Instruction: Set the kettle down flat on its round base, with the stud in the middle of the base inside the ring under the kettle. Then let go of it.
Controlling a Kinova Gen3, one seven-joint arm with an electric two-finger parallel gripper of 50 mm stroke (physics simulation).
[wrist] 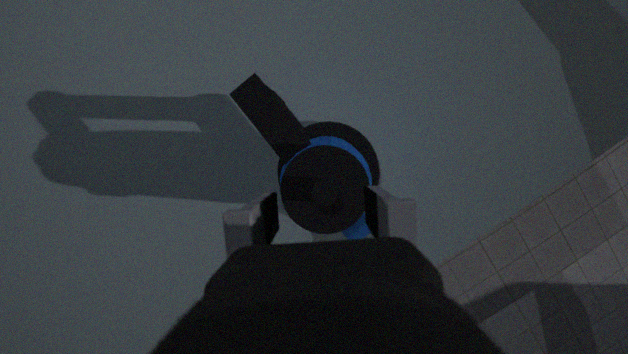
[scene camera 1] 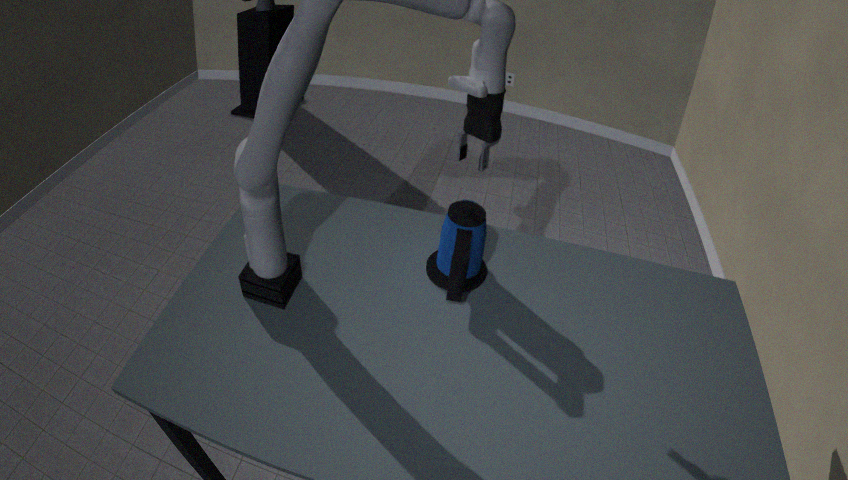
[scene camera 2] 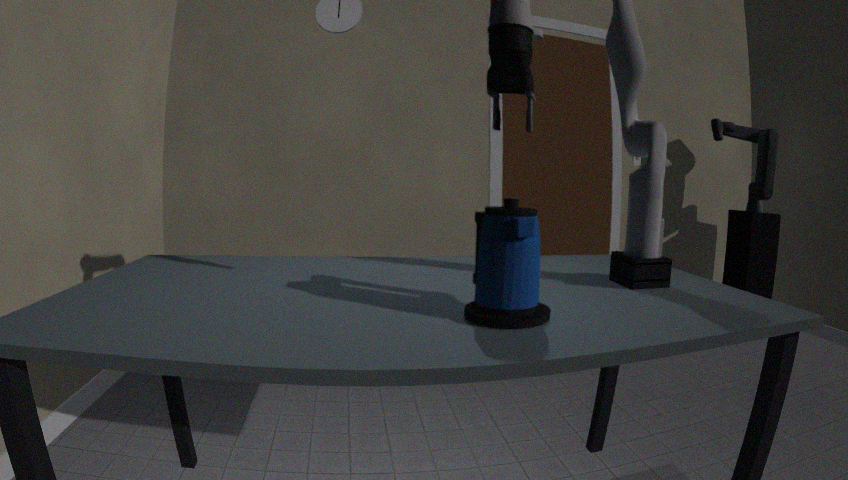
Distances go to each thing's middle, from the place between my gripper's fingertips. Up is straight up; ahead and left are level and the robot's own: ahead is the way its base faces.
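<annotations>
Positions counted from my hand: blue kettle (scene camera 2: 507, 267), 10 mm ahead, 30 mm to the right, 210 mm below; black round base (scene camera 2: 542, 315), 10 mm to the left, 310 mm below. Going by their middles, the blue kettle is the nearest to my hand of the things named here.
</annotations>
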